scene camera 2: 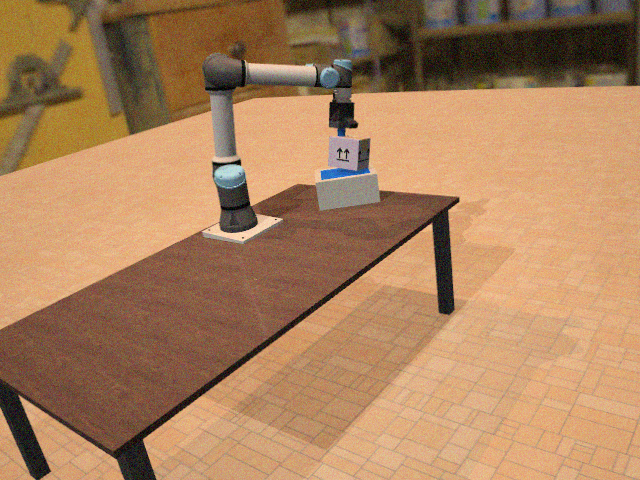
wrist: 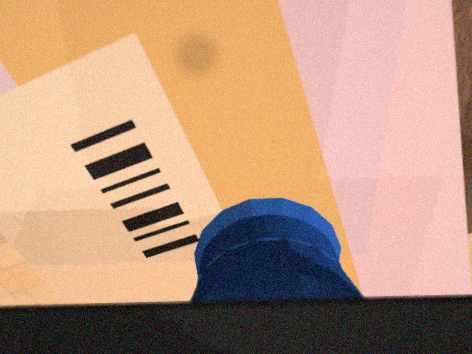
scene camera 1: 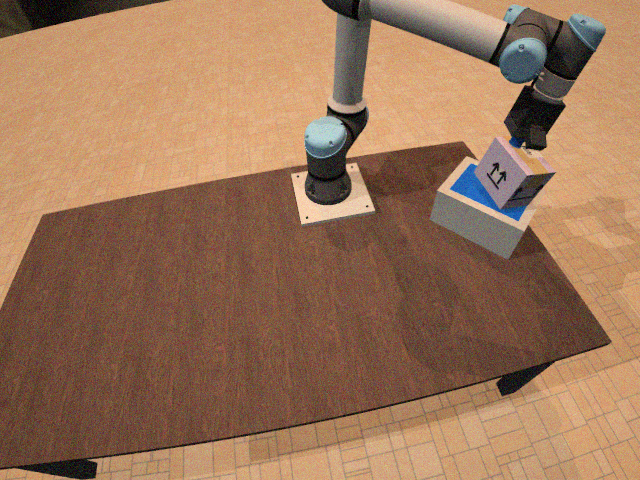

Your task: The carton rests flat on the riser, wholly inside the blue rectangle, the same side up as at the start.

My suction cup (wrist: 266,248) holds a carton (scene camera 1: 512,176); nothing else touches it. A riser (scene camera 1: 462,205) rests on the table.
